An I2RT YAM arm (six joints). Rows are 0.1 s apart.
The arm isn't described. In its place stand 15 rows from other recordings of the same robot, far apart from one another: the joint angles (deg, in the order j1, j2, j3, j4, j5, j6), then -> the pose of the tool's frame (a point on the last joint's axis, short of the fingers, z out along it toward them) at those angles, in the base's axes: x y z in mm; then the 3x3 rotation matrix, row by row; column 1 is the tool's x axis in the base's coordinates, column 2 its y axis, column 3 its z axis.
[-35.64, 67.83, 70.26, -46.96, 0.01, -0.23] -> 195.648, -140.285, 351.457; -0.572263, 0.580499, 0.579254; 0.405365, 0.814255, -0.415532; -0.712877, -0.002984, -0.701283
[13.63, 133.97, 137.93, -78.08, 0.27, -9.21] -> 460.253, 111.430, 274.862; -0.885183, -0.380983, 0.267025; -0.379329, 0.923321, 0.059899; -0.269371, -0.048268, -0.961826
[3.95, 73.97, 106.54, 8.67, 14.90, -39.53] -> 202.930, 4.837, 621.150; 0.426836, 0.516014, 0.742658; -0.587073, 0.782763, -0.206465; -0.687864, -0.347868, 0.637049
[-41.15, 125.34, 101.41, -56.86, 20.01, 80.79] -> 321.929, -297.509, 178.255; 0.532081, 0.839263, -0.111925; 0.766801, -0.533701, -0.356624; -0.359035, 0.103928, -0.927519
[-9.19, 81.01, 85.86, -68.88, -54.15, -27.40] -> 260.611, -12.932, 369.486; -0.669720, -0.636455, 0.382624; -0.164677, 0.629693, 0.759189; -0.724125, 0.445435, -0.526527
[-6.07, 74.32, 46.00, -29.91, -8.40, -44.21] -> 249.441, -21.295, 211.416; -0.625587, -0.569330, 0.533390; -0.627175, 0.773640, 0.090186; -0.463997, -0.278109, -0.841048
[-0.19, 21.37, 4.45, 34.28, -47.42, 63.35] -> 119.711, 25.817, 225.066; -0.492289, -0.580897, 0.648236; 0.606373, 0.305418, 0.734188; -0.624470, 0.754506, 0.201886
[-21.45, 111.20, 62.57, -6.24, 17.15, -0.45] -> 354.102, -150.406, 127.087; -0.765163, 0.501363, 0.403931; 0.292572, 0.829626, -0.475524; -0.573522, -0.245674, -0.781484
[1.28, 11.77, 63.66, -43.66, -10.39, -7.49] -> -26.697, 5.826, 412.760; 0.168015, -0.180053, 0.969202; -0.124494, 0.971431, 0.202048; -0.977892, -0.154607, 0.140800
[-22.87, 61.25, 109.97, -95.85, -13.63, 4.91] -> 80.148, -24.701, 489.066; -0.653123, 0.286932, 0.700785; 0.365764, 0.929855, -0.039835; -0.663058, 0.230305, -0.712259
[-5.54, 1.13, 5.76, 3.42, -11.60, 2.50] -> 103.415, -2.838, 213.535; 0.134732, -0.109579, 0.984804; 0.029861, 0.993864, 0.106502; -0.990432, 0.015058, 0.137177
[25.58, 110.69, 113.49, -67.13, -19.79, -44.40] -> 357.047, 184.279, 335.484; -0.204027, -0.953586, 0.221465; -0.827548, 0.288858, 0.481379; -0.523008, -0.085058, -0.848073
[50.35, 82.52, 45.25, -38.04, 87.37, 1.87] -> 178.045, 159.107, 201.477; -0.612788, 0.146388, 0.776571; -0.737072, 0.248511, -0.628465; -0.284986, -0.957503, -0.044386
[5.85, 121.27, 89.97, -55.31, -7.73, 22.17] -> 401.418, 45.942, 154.051; -0.960731, 0.273875, 0.044580; 0.277450, 0.950518, 0.139777; -0.004093, 0.146657, -0.989179
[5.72, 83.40, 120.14, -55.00, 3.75, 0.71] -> 253.072, 23.009, 536.071; -0.312212, -0.033787, 0.949411; -0.018846, 0.999391, 0.029368; -0.949825, -0.008724, -0.312659
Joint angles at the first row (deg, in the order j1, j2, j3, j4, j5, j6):
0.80 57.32 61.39 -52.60 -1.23 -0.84
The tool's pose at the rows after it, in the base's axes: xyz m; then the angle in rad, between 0 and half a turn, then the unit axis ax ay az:
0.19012 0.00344 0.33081 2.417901 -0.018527 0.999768 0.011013
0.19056 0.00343 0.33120 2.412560 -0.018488 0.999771 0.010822
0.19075 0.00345 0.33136 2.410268 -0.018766 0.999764 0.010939
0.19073 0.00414 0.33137 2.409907 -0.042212 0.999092 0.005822
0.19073 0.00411 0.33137 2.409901 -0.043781 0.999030 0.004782
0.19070 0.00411 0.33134 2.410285 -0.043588 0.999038 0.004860
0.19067 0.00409 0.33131 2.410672 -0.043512 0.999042 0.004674
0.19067 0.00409 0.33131 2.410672 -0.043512 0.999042 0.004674
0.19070 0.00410 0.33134 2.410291 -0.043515 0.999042 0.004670
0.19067 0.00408 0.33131 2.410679 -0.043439 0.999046 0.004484
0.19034 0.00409 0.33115 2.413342 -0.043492 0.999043 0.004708
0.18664 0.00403 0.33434 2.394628 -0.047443 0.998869 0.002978
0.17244 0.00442 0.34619 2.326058 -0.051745 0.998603 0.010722
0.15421 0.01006 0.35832 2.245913 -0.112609 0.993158 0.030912
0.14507 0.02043 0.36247 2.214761 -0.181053 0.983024 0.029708
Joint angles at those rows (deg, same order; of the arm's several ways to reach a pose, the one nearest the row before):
0.80 57.32 61.39 -52.60 -1.28 -0.84
0.80 57.32 61.39 -52.29 -1.26 -0.84
0.80 57.32 61.38 -52.16 -1.28 -0.86
0.95 57.32 61.39 -52.16 -1.56 -3.29
0.95 57.32 61.39 -52.16 -1.52 -3.49
0.95 57.32 61.39 -52.18 -1.52 -3.46
0.95 57.32 61.39 -52.21 -1.50 -3.47
0.95 57.32 61.39 -52.21 -1.50 -3.47
0.95 57.32 61.39 -52.18 -1.50 -3.46
0.95 57.32 61.39 -52.21 -1.48 -3.46
0.95 57.30 61.38 -52.38 -1.50 -3.46
0.95 56.31 61.43 -52.34 -1.50 -3.90
0.95 52.75 61.78 -52.34 -2.50 -3.90
2.33 48.51 62.04 -52.36 -6.11 -7.68
6.61 46.65 62.04 -52.40 -5.78 -11.38

